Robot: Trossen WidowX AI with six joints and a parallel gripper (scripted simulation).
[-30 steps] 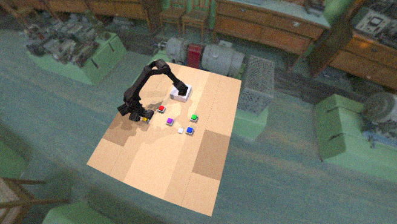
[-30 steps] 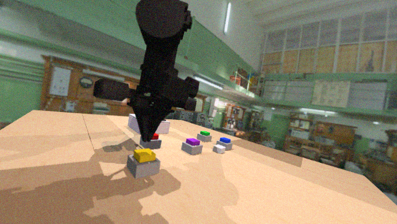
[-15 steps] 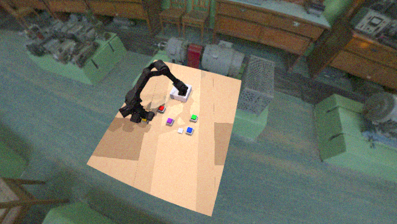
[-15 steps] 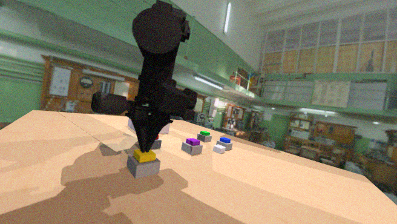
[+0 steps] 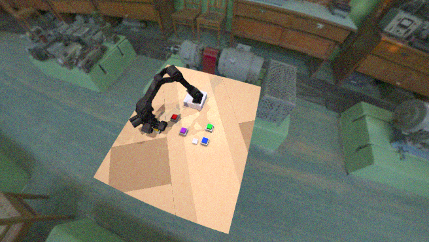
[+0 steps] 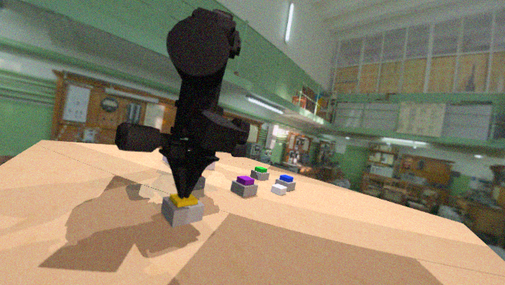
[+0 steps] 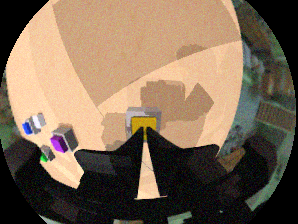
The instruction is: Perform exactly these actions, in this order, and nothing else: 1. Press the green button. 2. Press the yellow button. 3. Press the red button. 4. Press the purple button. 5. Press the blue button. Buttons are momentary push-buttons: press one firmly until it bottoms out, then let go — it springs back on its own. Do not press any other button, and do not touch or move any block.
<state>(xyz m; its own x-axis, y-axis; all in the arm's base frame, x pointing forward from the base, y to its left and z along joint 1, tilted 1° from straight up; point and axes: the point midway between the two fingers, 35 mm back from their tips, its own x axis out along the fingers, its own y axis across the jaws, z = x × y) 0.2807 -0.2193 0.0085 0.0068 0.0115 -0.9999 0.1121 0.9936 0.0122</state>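
The yellow button lies 10 mm below my gripper tip. From my gripper tip the other things lie so: purple button 190 mm to the left, 30 mm behind; red button 120 mm behind, 90 mm to the left; white block 280 mm to the left, 20 mm below, 20 mm ahead.
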